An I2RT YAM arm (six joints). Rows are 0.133 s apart.
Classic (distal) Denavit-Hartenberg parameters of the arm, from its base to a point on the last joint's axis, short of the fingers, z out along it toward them. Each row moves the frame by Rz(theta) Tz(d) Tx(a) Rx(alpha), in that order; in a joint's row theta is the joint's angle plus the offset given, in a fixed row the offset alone. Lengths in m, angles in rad.
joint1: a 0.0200  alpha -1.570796  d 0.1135  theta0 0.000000
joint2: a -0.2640  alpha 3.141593  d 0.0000  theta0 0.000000
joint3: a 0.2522  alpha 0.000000  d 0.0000  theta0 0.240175
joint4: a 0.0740  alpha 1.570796  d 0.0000  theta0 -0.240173
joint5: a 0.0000  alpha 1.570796  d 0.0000  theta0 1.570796
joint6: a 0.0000  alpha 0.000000  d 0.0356  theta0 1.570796
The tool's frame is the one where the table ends.
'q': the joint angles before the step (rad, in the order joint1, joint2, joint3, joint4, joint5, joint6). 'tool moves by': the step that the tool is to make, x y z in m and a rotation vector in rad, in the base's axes. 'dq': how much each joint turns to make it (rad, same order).
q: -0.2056 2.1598 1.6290 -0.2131 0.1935 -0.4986
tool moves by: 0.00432 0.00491 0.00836 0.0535 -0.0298 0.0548
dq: 0.0062 -0.0015 0.0276 -0.0124 -0.0752 0.0108
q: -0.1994 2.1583 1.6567 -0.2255 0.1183 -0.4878
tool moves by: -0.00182 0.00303 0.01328 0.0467 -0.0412 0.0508
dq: 0.0000 -0.0290 -0.0014 0.0030 -0.0737 0.0077
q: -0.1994 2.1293 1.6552 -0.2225 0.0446 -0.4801
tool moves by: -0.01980 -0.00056 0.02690 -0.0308 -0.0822 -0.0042
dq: -0.0092 -0.1132 -0.0932 0.0674 0.0042 -0.0138
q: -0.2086 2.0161 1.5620 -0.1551 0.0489 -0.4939
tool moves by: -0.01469 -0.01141 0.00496 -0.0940 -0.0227 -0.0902
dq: -0.0230 -0.0541 -0.0755 0.0677 0.1040 -0.0353
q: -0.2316 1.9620 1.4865 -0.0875 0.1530 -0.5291
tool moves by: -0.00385 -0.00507 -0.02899 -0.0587 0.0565 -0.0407
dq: -0.0077 0.0274 -0.0689 0.0627 0.0661 -0.0414
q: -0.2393 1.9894 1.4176 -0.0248 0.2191 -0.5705
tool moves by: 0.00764 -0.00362 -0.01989 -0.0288 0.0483 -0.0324
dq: 0.0000 0.0612 0.0195 0.0049 0.0492 -0.0139
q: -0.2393 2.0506 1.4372 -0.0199 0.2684 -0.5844
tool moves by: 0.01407 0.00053 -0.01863 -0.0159 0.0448 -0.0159
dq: 0.0107 0.0800 0.0584 -0.0170 0.0368 -0.0046
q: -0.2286 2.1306 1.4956 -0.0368 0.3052 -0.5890
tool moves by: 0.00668 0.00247 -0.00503 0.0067 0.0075 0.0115
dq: 0.0077 0.0292 0.0291 -0.0091 -0.0060 0.0015
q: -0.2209 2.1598 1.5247 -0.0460 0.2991 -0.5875
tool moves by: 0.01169 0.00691 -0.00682 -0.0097 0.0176 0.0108
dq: 0.0199 0.0475 0.0536 -0.0199 0.0154 -0.0046
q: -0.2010 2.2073 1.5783 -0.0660 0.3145 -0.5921
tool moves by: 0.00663 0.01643 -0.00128 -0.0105 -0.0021 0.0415
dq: 0.0352 0.0123 0.0124 0.0077 0.0015 -0.0123
